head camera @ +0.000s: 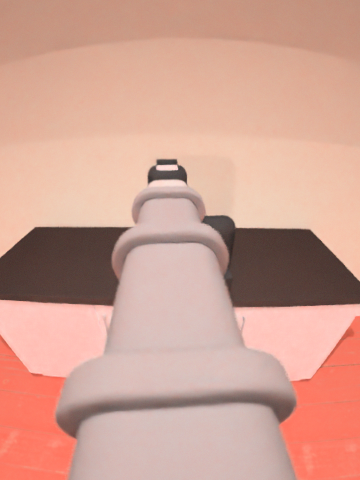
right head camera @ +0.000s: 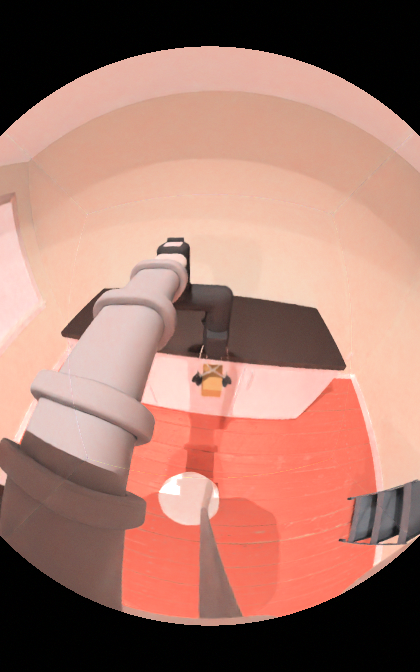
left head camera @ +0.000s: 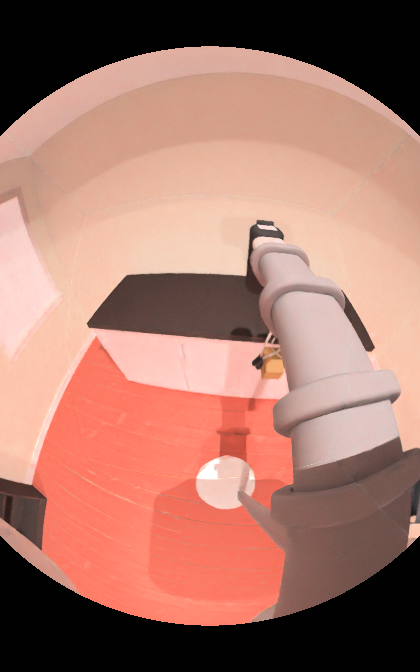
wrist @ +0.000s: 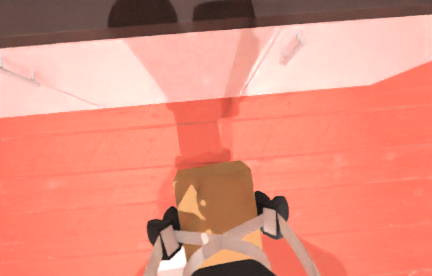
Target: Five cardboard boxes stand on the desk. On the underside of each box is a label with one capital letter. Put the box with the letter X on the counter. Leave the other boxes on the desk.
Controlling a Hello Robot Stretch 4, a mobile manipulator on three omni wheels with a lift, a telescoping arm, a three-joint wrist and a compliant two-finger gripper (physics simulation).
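Frame: origin at the robot's base, x ahead, y left, z up, level; metres.
Seen in the pictures: gripper, fingertip midpoint: (wrist: 217, 214).
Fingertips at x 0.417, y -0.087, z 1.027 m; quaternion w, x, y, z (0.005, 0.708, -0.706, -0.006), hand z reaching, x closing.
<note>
A point is followed by its place in that frame.
A brown cardboard box (left head camera: 272, 369) (right head camera: 212, 386) (wrist: 216, 195) @(x 0.444, y -0.089, z 1.078 m) is held between the two black fingertips of my gripper (right head camera: 212, 379) (wrist: 217, 214) @(x 0.417, y -0.087, z 1.027 m), which is shut on it. The box hangs over the floor in front of the counter's front edge, apart from the counter. Its label does not show, so its letter cannot be read. The counter (head camera: 60, 265) @(x 0.932, y 0.532, z 0.882 m) (left head camera: 175, 305) (right head camera: 280, 332) (wrist: 60, 22) @(x 0.709, y 0.102, z 0.882 m) has a dark top and a pale front. The arm hides the middle of its top in the head camera view. The desk and the other boxes cannot be made out.
The counter stands before a beige wall (head camera: 180, 100) @(x 1.323, y -0.078, z 1.575 m). Cabinet handles (wrist: 292, 47) stick out from its front. A white disc (left head camera: 217, 487) (right head camera: 182, 505) shows low in both side head views. A dark piece of furniture (left head camera: 22, 489) stands at the lower left.
</note>
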